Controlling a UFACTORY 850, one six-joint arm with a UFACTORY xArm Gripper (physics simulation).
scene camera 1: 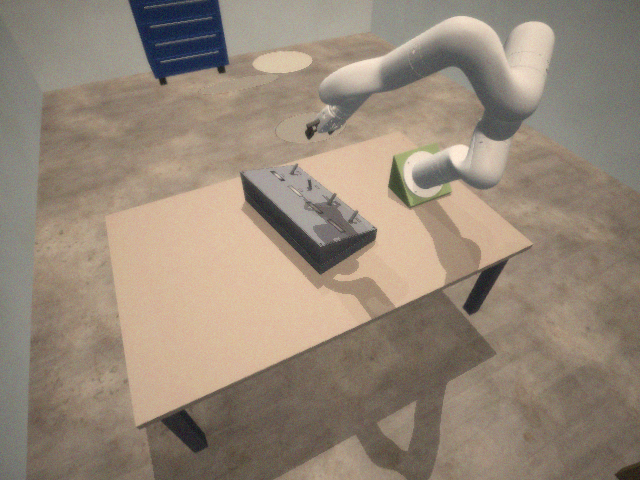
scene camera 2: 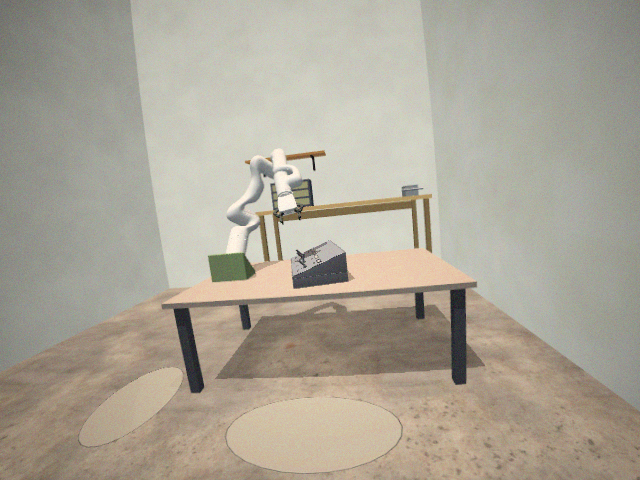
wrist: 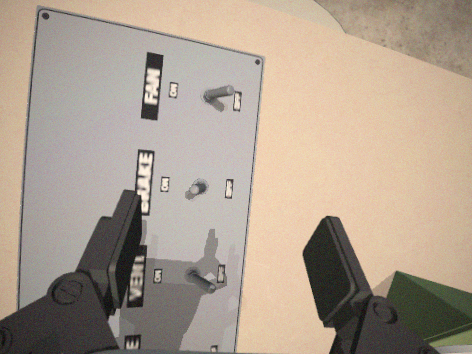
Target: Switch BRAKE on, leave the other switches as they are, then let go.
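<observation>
A grey switch box stands on the table. The BRAKE lever tilts toward its ON label, with its tip a little to the ON side of its base. The FAN lever and the VENT lever lean toward OFF. A fourth lever leans like those two; it is cut off in the wrist view. My gripper is wide open and empty, tilted and well above the box, touching no lever.
The table carries the green wedge mount of the arm, beside the box. A blue drawer cabinet stands on the floor behind. A wooden bench stands at the back wall.
</observation>
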